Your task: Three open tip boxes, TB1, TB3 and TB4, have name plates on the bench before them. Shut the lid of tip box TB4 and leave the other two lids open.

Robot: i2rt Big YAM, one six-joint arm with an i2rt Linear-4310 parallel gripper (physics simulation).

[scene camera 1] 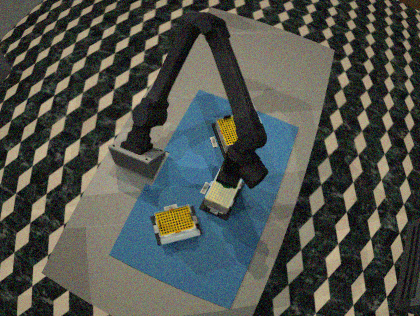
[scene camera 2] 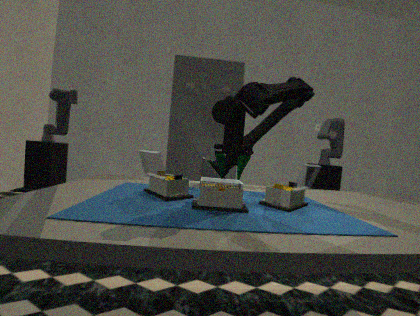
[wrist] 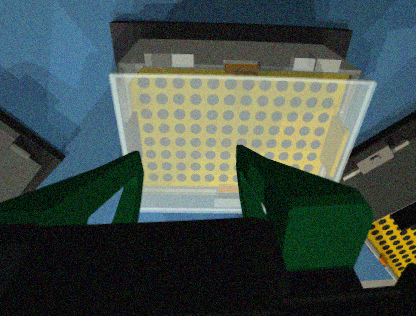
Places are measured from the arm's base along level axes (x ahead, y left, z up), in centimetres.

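Pixels of known places: gripper, fingertip midpoint: (scene camera 1: 228, 180) (scene camera 2: 229, 179) (wrist: 188, 159); arm's base at its link origin: (scene camera 1: 136, 147) (scene camera 2: 215, 171).
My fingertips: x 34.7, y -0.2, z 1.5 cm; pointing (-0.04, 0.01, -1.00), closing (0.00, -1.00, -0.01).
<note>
Ahead of a thing's pixels: the offset from my fingertips to its top centre. "*": to the spot under its first point. Level surfaces: height alone.
The middle tip box {dx -1.6, dy -2.4, dz -0.6 cm} (scene camera 1: 217, 197) (scene camera 2: 221, 196) (wrist: 185, 51) has a clear lid {* dx +0.9, dy -1.9, dz -0.6 cm} (wrist: 225, 135) over its yellow tip rack, roughly flat; I cannot tell if it is fully down. Its name plate {* dx -6.9, dy -2.2, dz -8.1 cm} (scene camera 1: 205, 188) is too blurred to read, so I cannot tell which box is TB4. My gripper (scene camera 2: 231, 176) (wrist: 188, 159) is partly open and empty. Its fingertips overlap the middle lid in the wrist view; contact is unclear. The lower tip box {dx -11.9, dy -18.0, dz -1.7 cm} (scene camera 1: 176, 221) (scene camera 2: 170, 186) has its lid {* dx -4.8, dy -24.0, dz +3.1 cm} (scene camera 2: 151, 161) raised. The upper tip box {dx -6.8, dy +20.2, dz -1.7 cm} (scene camera 1: 227, 131) (scene camera 2: 285, 197) is partly behind the arm; its lid shows faintly raised.
The boxes stand on a blue mat {dz -8.3 cm} (scene camera 1: 150, 200) (scene camera 2: 125, 212) on a pale bench {dz -8.6 cm} (scene camera 1: 295, 75). The robot's base (scene camera 1: 137, 160) is at the mat's edge in the first scene view. Neighbouring boxes flank the middle one, showing at both sides of the wrist view.
</note>
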